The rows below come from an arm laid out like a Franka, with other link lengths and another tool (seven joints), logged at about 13 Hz.
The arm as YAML. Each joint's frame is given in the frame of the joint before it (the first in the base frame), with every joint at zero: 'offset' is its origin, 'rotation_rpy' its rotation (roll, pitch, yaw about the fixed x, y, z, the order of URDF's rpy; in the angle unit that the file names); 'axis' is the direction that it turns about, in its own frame. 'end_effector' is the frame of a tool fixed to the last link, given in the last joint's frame.
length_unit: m
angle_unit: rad
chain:
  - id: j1
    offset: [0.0, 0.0, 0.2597]
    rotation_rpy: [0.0, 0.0, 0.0]
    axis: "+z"
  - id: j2
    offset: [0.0, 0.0, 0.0]
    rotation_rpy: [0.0, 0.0, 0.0]
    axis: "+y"
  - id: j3
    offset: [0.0, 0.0, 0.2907]
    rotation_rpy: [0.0, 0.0, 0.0]
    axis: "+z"
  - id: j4
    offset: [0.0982, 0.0, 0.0]
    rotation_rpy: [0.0, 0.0, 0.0]
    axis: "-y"
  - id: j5
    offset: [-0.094, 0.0, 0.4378]
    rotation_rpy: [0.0, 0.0, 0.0]
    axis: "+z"
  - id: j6
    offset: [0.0, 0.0, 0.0]
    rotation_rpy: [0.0, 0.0, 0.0]
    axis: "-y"
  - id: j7
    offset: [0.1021, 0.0, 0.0]
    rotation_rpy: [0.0, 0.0, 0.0]
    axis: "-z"
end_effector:
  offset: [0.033, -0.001, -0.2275]
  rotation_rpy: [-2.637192, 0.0, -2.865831]
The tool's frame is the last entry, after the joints.
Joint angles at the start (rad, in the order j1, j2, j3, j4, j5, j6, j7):
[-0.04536 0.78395 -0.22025 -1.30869 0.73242 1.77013 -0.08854]
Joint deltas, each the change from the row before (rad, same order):
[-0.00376 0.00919 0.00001 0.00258 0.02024 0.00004 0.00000]
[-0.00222 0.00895 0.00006 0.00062 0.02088 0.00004 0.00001]
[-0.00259 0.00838 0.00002 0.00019 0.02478 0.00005 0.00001]
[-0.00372 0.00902 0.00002 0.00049 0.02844 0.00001 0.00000]
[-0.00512 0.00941 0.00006 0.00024 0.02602 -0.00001 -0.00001]
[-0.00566 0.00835 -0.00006 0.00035 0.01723 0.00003 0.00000]
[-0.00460 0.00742 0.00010 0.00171 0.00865 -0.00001 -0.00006]
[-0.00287 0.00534 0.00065 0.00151 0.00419 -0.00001 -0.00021]
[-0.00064 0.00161 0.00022 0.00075 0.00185 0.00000 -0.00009]
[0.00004 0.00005 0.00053 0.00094 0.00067 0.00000 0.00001]
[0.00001 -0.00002 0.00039 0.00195 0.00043 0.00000 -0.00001]
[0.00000 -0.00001 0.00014 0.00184 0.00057 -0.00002 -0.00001]
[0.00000 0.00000 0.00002 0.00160 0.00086 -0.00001 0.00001]
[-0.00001 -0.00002 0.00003 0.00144 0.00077 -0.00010 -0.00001]
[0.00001 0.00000 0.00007 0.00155 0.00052 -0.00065 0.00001]
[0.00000 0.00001 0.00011 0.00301 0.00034 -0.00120 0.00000]
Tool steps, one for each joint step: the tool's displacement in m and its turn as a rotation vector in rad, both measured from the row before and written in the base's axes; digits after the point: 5 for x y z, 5 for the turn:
[0.00059 0.00004 -0.00408 0.01686 0.00158 -0.01318]
[0.00011 0.00132 -0.00478 0.01775 0.00303 -0.01236]
[0.00047 0.00146 -0.00412 0.02093 0.00184 -0.01492]
[0.00076 0.00098 -0.00404 0.02384 0.00121 -0.01800]
[0.00028 -0.00052 -0.00465 0.02186 0.00238 -0.01836]
[-0.00039 -0.00224 -0.00463 0.01441 0.00342 -0.01461]
[-0.00056 -0.00237 -0.00411 0.00722 0.00340 -0.00875]
[-0.00048 -0.00119 -0.00303 0.00394 0.00257 -0.00425]
[0.00004 -0.00009 -0.00071 0.00161 0.00031 -0.00129]
[0.00044 0.00049 0.00050 0.00073 -0.00106 0.00018]
[0.00079 0.00034 0.00103 0.00021 -0.00204 0.00036]
[0.00074 0.00018 0.00098 0.00018 -0.00194 0.00011]
[0.00067 0.00012 0.00089 0.00037 -0.00176 -0.00018]
[0.00059 0.00013 0.00082 0.00039 -0.00156 -0.00010]
[0.00050 0.00024 0.00082 0.00050 -0.00123 0.00038]
[0.00089 0.00035 0.00152 0.00038 -0.00224 0.00104]

